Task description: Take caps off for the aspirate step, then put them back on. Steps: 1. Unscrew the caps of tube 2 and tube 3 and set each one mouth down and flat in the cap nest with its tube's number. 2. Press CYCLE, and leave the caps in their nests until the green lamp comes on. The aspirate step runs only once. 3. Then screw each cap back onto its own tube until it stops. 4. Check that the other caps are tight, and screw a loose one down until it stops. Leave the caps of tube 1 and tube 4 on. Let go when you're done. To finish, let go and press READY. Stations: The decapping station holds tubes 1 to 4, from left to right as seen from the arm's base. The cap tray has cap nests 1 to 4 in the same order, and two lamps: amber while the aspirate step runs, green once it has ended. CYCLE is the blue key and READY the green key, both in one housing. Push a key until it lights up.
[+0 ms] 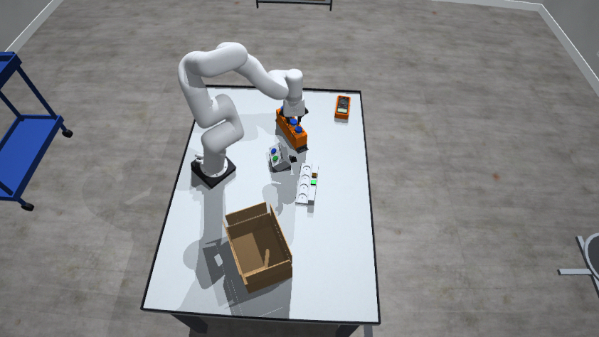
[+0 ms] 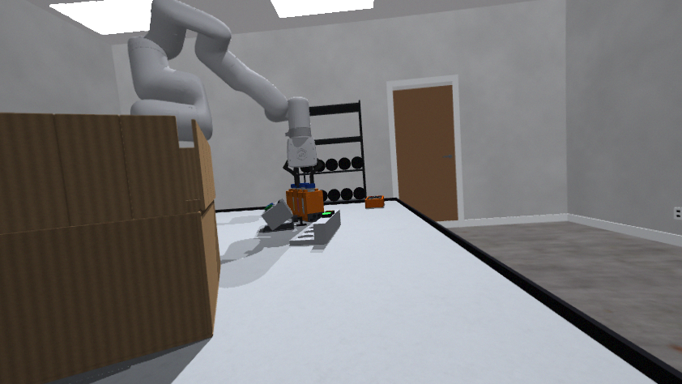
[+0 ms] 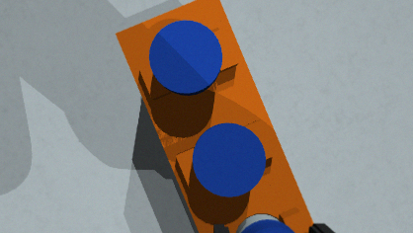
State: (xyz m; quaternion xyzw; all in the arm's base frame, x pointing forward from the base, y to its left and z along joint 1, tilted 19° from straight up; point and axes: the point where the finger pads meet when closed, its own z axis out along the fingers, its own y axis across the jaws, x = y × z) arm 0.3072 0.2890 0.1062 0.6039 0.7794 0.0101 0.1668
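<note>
Right now the blue cap is 3 cm behind my hand, 4 cm to the left of it and 2 cm below it. Round my hand: green key: 6 cm behind, 19 cm to the right, 6 cm below; then blue key: 8 cm behind, 15 cm to the right, 6 cm below; then grey key housing: 5 cm behind, 17 cm to the right, 8 cm below.
</note>
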